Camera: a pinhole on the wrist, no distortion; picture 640 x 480 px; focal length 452.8 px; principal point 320.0 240.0 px. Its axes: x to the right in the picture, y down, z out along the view. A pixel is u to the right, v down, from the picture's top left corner.
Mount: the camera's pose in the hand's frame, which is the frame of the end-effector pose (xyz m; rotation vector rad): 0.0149 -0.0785 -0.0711 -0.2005 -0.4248 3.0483
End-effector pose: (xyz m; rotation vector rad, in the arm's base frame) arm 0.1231 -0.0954 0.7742 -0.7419 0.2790 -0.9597
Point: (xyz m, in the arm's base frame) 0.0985 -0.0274 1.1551
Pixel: 308 316
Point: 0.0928 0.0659 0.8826
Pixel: 607 39
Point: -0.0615 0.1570 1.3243
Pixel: 463 386
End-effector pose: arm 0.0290 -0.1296 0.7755 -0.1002 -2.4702 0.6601
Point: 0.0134 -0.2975 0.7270
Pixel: 401 224
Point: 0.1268 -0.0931 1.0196
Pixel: behind the camera
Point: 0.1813 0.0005 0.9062
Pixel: behind the camera
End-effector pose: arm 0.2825 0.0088 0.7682 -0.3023 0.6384 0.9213
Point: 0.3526 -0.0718 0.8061
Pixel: 537 249
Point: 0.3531 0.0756 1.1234
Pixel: 457 42
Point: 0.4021 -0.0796 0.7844
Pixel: 379 436
